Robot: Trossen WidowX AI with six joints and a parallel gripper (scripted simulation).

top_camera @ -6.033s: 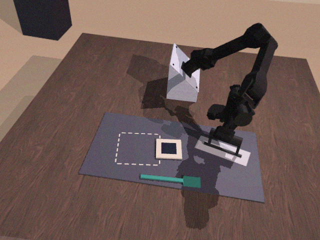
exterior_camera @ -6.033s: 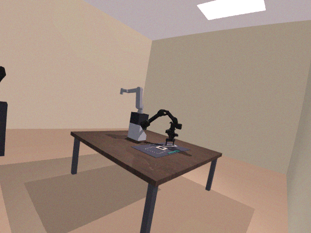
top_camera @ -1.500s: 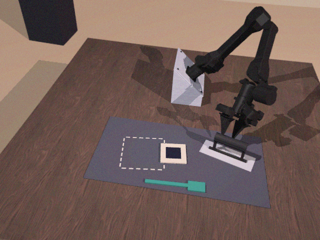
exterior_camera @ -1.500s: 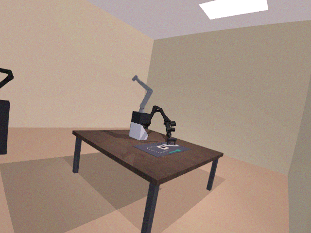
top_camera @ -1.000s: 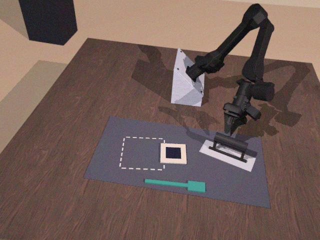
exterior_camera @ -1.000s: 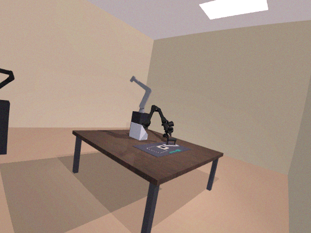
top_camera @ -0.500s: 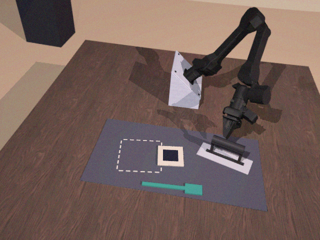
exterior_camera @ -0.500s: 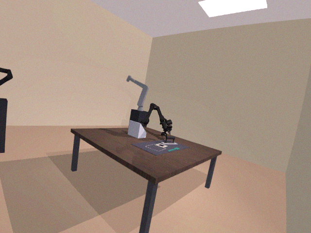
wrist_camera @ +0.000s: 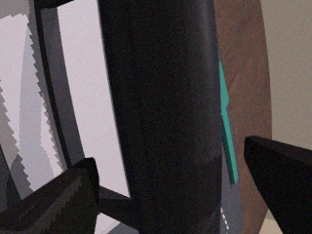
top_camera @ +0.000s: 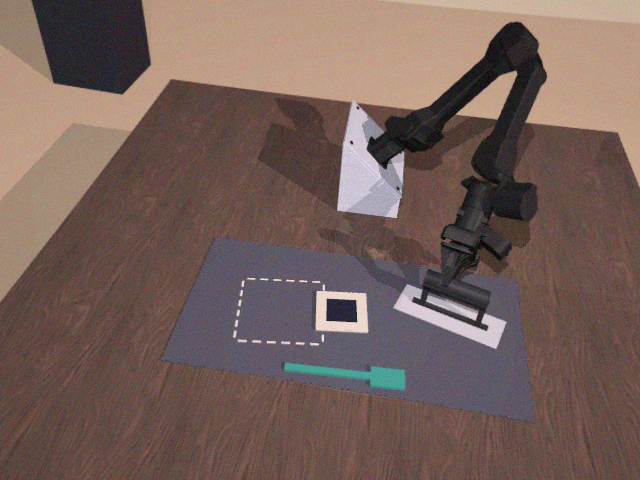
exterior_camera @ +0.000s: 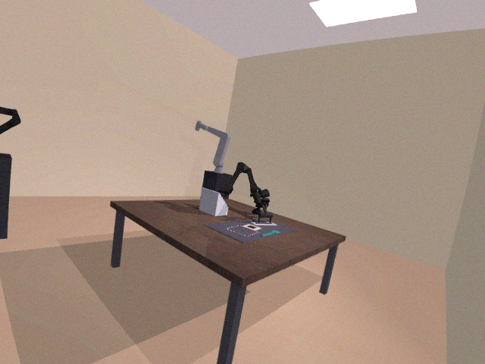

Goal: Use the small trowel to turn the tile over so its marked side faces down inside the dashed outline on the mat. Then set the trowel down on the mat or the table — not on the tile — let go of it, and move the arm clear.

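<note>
Right now my gripper tip is 16 cm to the left of the grey mat, 9 cm above it and 5 cm short of it. From my gripper tip the other things lie so: green trowel 19 cm ahead, 13 cm to the right, 6 cm below; cream tile 18 cm to the right, 6 cm below, 5 cm ahead.
</note>
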